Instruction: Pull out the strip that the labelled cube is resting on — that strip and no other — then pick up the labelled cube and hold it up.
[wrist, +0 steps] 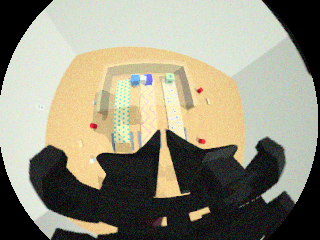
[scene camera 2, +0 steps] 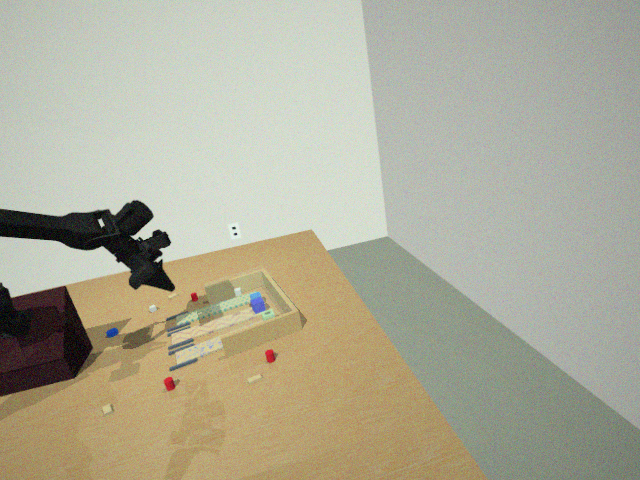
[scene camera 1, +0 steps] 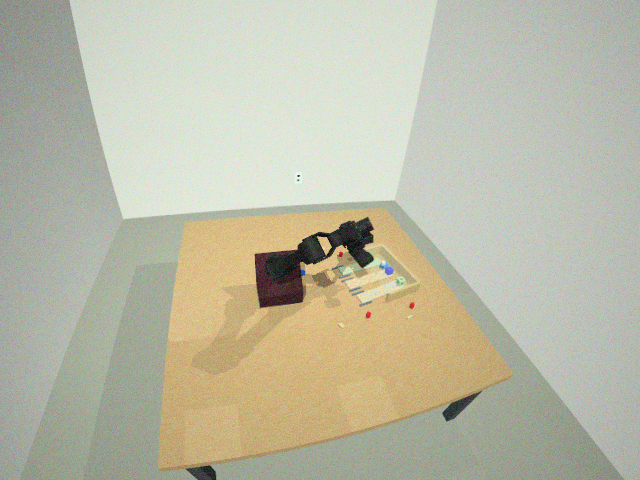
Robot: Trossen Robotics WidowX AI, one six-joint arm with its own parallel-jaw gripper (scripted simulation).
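Note:
Nothing is held in my gripper (scene camera 2: 173, 289), and it is shut. I can see the gripper in the wrist view as well (wrist: 163, 132).

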